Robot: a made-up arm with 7 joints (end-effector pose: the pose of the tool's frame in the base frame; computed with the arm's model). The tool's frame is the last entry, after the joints. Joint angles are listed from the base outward.
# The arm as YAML. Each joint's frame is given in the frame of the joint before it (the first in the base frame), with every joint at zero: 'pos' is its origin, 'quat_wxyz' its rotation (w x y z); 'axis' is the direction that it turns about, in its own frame. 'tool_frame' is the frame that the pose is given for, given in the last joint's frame.
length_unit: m
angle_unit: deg
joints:
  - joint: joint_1
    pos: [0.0, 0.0, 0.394]
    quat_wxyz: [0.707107, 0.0, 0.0, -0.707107]
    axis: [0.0, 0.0, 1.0]
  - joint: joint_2
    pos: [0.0, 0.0, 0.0]
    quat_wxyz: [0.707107, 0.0, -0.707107, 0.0]
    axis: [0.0, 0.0, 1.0]
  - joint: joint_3
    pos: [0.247, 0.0, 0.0]
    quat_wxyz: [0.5, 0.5, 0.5, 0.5]
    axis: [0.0, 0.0, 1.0]
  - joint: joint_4
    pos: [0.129, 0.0, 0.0]
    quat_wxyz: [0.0, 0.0, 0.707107, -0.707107]
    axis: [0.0, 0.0, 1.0]
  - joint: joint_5
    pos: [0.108, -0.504, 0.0]
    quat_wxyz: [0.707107, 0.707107, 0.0, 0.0]
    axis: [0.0, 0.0, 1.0]
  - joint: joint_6
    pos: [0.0, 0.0, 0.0]
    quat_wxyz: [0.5, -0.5, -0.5, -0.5]
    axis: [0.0, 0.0, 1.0]
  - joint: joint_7
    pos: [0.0, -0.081, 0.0]
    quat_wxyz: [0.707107, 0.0, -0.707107, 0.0]
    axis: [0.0, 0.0, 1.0]
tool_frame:
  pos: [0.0, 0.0, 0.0]
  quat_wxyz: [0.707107, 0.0, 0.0, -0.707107]
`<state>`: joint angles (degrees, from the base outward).
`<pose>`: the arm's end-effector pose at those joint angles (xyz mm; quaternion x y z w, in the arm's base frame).
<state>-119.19 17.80 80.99 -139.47 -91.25 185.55 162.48</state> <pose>477.3 -249.3 334.7 -0.5054 0.7786 -0.2539 0.2719</pose>
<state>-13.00 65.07 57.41 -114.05 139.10 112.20 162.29</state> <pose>367.1 502.8 77.9 -0.5277 -0.2039 -0.6942 0.4450</pose>
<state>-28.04 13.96 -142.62 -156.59 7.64 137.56 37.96</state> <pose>-530.9 -57.1 298.5 0.3082 0.9486 0.0545 0.0466</pose>
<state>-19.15 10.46 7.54 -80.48 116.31 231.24 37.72</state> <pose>589.9 -176.2 691.5 0.1791 0.8085 -0.4118 0.3804</pose>
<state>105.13 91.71 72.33 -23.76 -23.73 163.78 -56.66</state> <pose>-381.0 725.8 346.1 -0.2508 -0.7723 -0.2078 0.5455</pose>
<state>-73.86 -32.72 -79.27 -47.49 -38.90 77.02 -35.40</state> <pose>-557.3 167.4 1035.2 0.2905 -0.9272 -0.0398 0.2332</pose>
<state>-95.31 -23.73 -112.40 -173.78 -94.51 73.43 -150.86</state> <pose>-268.9 21.0 46.9 -0.6998 -0.2407 -0.4609 0.4899</pose>
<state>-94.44 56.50 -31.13 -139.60 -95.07 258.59 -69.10</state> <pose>-254.2 -208.8 36.7 0.8372 0.2980 0.3819 0.2538</pose>
